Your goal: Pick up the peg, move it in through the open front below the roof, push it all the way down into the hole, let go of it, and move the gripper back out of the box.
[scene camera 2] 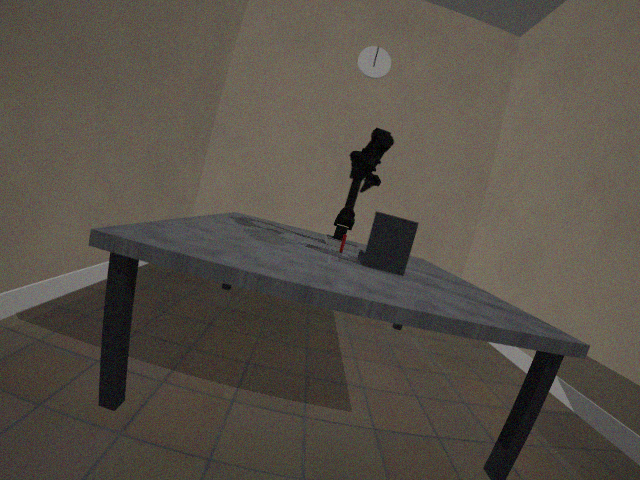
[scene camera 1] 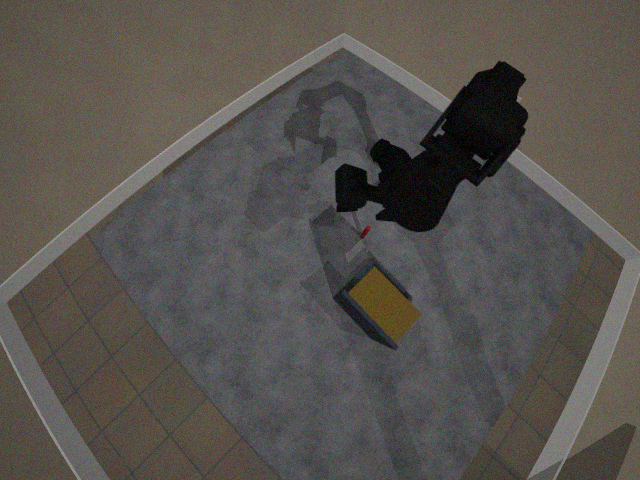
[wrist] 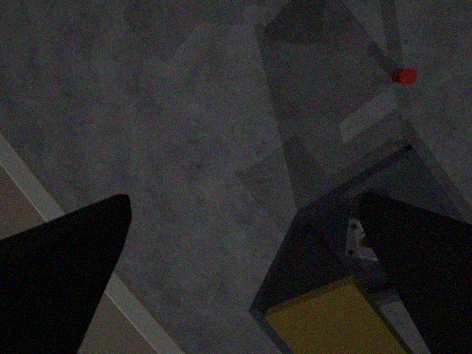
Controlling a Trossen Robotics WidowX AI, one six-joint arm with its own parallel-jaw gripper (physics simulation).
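Seen in the pictures: gripper, between the fingertips: (scene camera 2: 355,185) (scene camera 1: 357,213) (wrist: 246,204); arm's base, origin of its link: (scene camera 2: 338,239).
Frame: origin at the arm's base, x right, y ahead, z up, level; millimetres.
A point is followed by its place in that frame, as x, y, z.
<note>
A red peg (scene camera 1: 365,231) @[-30, 217, 28] (scene camera 2: 342,242) @[-26, 218, 11] (wrist: 407,76) @[-29, 212, 47] stands upright on the table near the box. The box has dark walls (scene camera 1: 362,321) @[-203, 399, 100] (scene camera 2: 391,242) @[-201, 399, 75] (wrist: 280,267) @[-124, 396, 104] and a yellow roof (scene camera 1: 385,304) @[-196, 349, 169] (wrist: 340,325) @[-153, 339, 169]. Its open side shows in the wrist view, facing the peg. Inside, a light plate (wrist: 353,237) @[-170, 345, 5] with dark dots and a brownish spot is partly covered by my right finger; the hole itself is not clear. My gripper (scene camera 1: 366,213) @[-22, 298, 252] (scene camera 2: 357,183) @[-22, 298, 252] (wrist: 246,204) @[-22, 298, 252] is open and empty, high above the table. The peg is beyond the fingertips at upper right in the wrist view.
The grey table (scene camera 1: 206,268) @[183, 658, -33] (scene camera 2: 206,253) @[265, 838, -33] bears shadows of the arm and the box. The arm's base stands behind the peg in scene camera 2. The table's edge crosses the lower left of the wrist view. A round clock (scene camera 2: 374,62) hangs on the wall.
</note>
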